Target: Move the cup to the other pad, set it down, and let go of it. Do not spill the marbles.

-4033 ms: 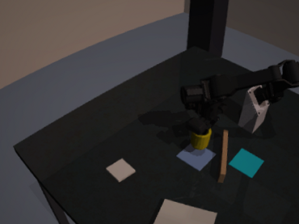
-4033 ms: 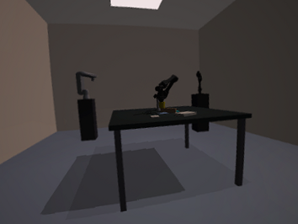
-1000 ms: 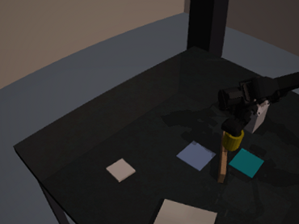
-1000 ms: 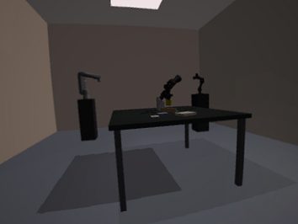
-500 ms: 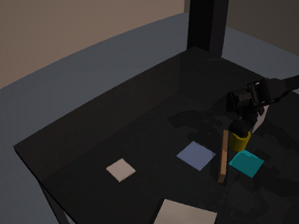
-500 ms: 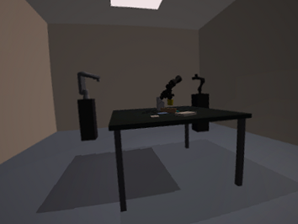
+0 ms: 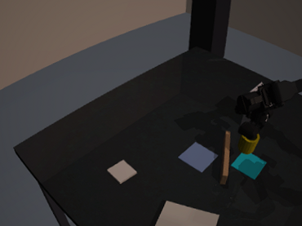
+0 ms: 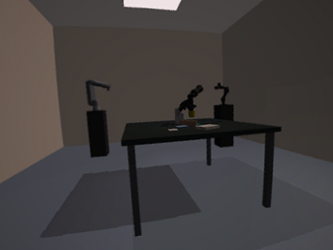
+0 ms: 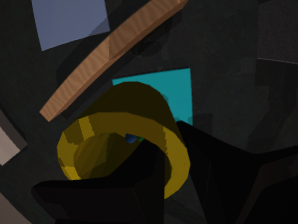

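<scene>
My gripper tip is now 120 mm above the teal pad, 30 mm to the right of it and 10 mm short of it. From my gripper tip the other things lie so: blue marble: 30 mm ahead, 20 mm to the left, 20 mm below; then wooden bar: 100 mm below, 60 mm to the right, 60 mm ahead; then yellow cup: 20 mm ahead.
</scene>
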